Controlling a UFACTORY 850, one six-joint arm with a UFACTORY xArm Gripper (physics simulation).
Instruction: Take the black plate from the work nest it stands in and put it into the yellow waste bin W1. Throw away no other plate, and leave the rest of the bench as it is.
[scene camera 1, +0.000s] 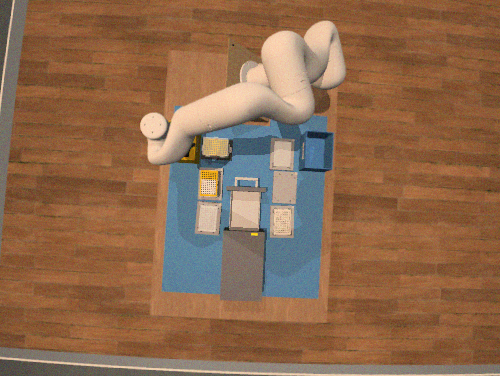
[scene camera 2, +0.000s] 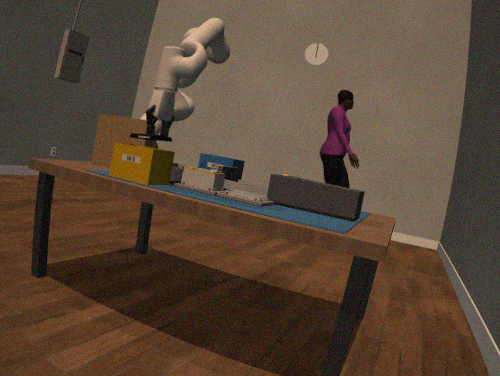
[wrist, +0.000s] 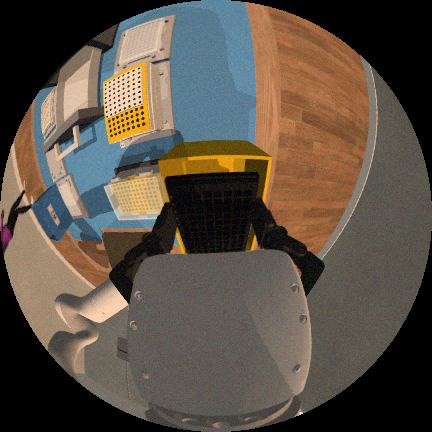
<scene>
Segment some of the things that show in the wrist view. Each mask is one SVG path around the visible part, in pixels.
My gripper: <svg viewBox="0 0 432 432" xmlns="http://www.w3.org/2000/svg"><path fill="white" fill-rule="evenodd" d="M261 197L255 198L251 219L253 231L260 249L215 253L170 253L177 224L170 202L164 202L160 213L155 219L152 230L144 233L141 238L142 241L128 250L124 255L124 259L121 259L108 274L111 282L129 304L127 315L127 351L130 369L138 392L142 398L151 402L153 409L158 415L175 425L196 431L215 432L253 428L274 419L284 412L290 405L292 397L303 389L311 354L311 331L306 295L324 269L324 263L311 251L307 251L305 244L287 235L285 227L276 224L270 210L266 208ZM214 427L214 425L221 423L230 425L228 427L222 428ZM245 421L250 418L261 418L258 421Z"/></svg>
A black plate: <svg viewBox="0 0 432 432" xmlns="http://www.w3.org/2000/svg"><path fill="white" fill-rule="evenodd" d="M258 172L205 172L165 176L164 183L186 253L245 251L259 181Z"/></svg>
</scene>
